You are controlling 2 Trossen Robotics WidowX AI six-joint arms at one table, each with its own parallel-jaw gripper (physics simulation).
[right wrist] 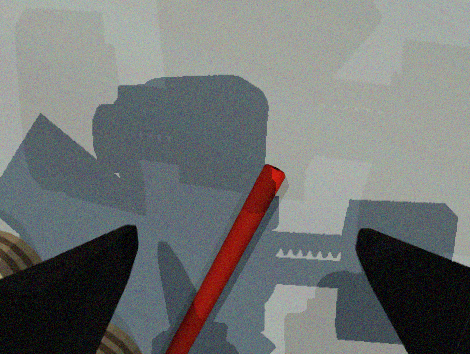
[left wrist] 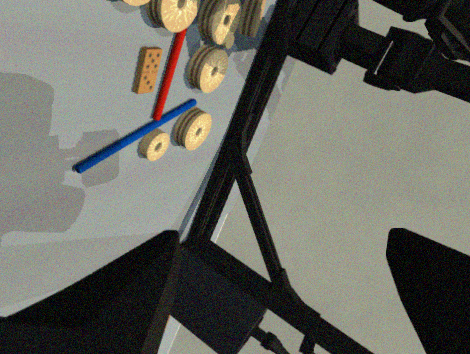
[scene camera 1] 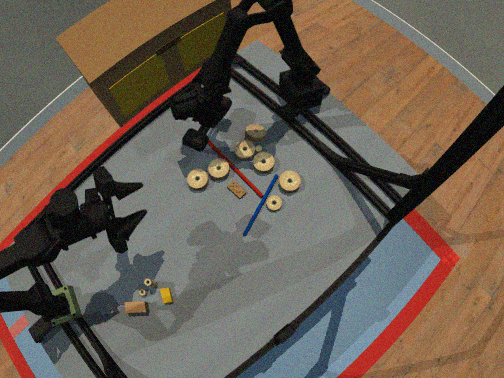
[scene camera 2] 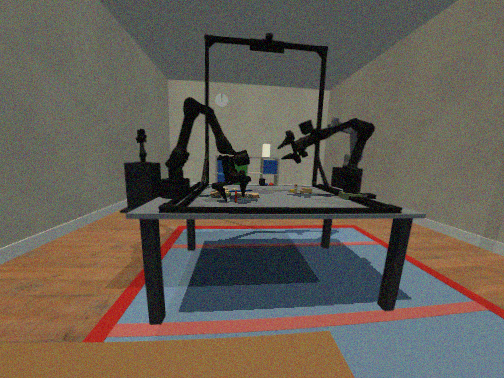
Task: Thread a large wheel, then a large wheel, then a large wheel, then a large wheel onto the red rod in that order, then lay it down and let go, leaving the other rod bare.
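Places are measured from the left arm's base along level axes (x left, y up, z ahead), in centimetres.
Where they show: left gripper, fingertip midpoint: (left wrist: 283, 243) (scene camera 1: 144, 197) (scene camera 2: 279, 153); right gripper, fingertip midpoint: (right wrist: 249, 237) (scene camera 1: 205, 137) (scene camera 2: 235, 199); left arm's base, link origin: (scene camera 1: 59, 305) (scene camera 2: 350, 192); right arm's base, link origin: (left wrist: 344, 39) (scene camera 1: 302, 79) (scene camera 2: 175, 178).
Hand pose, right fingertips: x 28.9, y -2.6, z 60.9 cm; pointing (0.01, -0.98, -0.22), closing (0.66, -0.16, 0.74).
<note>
Each offset is from my right fingertips to the top centre of the thing.
The red rod {dz +2.7, dx -10.2, dy +0.2 cm} (scene camera 1: 235, 169) (left wrist: 170, 77) (right wrist: 225, 270) lies bare on the table, one end at the blue rod {dz +5.3, dx -24.9, dy +0.2 cm} (scene camera 1: 260, 206) (left wrist: 135, 137), which is also bare. Large pale wheels lie flat around the red rod, including one at the far left (scene camera 1: 197, 179), one beside it {dz -0.5, dx -11.1, dy +1.3 cm} (scene camera 1: 218, 168), one across the rod {dz +11.1, dx -14.8, dy +1.3 cm} (scene camera 1: 264, 161) and one right of the blue rod {dz +14.8, dx -22.9, dy +1.3 cm} (scene camera 1: 290, 181) (left wrist: 194, 129). My right gripper (right wrist: 249, 237) (scene camera 2: 233, 198) is open above the red rod's far end, with nothing held; its arm hides that end in scene camera 1. My left gripper (scene camera 1: 144, 200) (left wrist: 283, 243) is open and empty, raised at the left.
More wheels {dz +8.2, dx -9.1, dy +1.3 cm} (scene camera 1: 245, 149) {dz +12.9, dx -6.0, dy +3.3 cm} (scene camera 1: 255, 132) lie near the right arm. A smaller wheel {dz +8.4, dx -26.3, dy +0.5 cm} (scene camera 1: 274, 203) (left wrist: 154, 145) lies by the blue rod and a domino {dz +1.3, dx -18.4, dy +0.0 cm} (scene camera 1: 236, 189) (left wrist: 148, 70) by the red one. A yellow block {dz -27.9, dx -37.1, dy +0.7 cm} (scene camera 1: 166, 295), an orange-brown block {dz -37.2, dx -37.2, dy +2.2 cm} (scene camera 1: 136, 307) and tiny wheels {dz -30.0, dx -32.9, dy +5.2 cm} (scene camera 1: 148, 282) lie lower left.
</note>
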